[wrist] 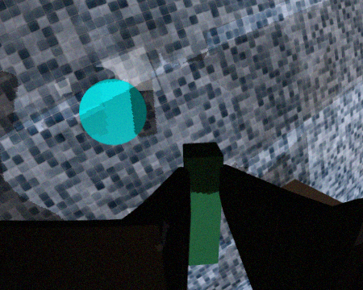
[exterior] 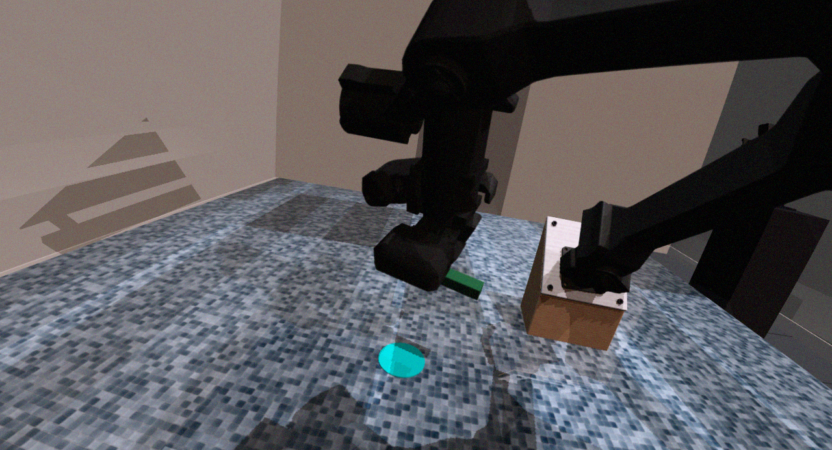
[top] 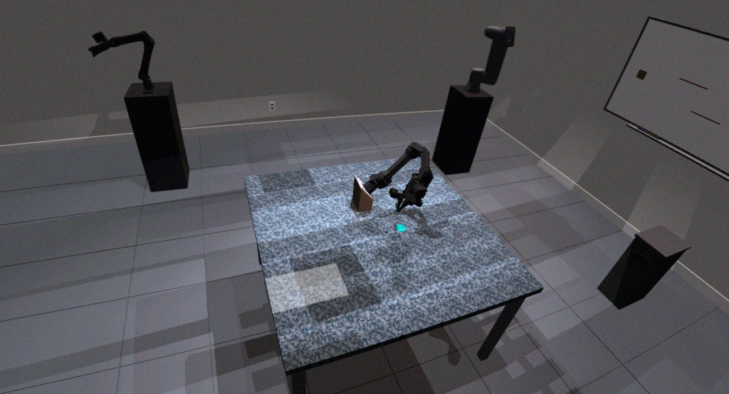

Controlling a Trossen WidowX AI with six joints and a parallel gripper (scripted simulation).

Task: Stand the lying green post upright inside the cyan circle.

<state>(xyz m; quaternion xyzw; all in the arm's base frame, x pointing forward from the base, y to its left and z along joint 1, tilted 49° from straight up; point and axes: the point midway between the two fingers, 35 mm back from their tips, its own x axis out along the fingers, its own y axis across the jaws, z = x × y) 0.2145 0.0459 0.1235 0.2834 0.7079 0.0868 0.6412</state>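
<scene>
The cyan circle is 120 mm below my gripper tip, 30 mm ahead of it and 20 mm to the left of it. From my gripper tip the other things lie so: green post (20 mm behind).
</scene>
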